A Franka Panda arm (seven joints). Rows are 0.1 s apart.
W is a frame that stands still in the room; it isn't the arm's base.
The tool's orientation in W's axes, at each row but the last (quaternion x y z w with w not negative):
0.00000, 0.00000, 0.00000, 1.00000
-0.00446, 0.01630, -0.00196, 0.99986
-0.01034, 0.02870, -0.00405, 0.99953
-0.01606, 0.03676, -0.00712, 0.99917
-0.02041, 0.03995, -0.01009, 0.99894
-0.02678, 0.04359, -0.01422, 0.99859
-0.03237, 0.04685, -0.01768, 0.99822
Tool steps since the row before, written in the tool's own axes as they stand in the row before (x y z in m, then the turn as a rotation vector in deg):
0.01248, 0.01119, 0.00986, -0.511, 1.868, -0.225
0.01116, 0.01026, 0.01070, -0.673, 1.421, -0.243
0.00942, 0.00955, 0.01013, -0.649, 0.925, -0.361
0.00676, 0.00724, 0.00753, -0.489, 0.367, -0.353
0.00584, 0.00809, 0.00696, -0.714, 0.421, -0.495
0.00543, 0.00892, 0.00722, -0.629, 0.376, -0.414
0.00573, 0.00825, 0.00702, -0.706, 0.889, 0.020
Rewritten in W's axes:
0.01248, 0.01119, 0.00986, -0.511, 1.868, -0.225
0.01154, 0.01031, 0.01024, -0.675, 1.422, -0.234
0.01006, 0.00967, 0.00937, -0.662, 0.923, -0.342
0.00739, 0.00737, 0.00677, -0.509, 0.363, -0.328
0.00653, 0.00823, 0.00613, -0.743, 0.416, -0.454
0.00627, 0.00911, 0.00623, -0.653, 0.373, -0.378
0.00663, 0.00845, 0.00590, -0.672, 0.915, 0.026

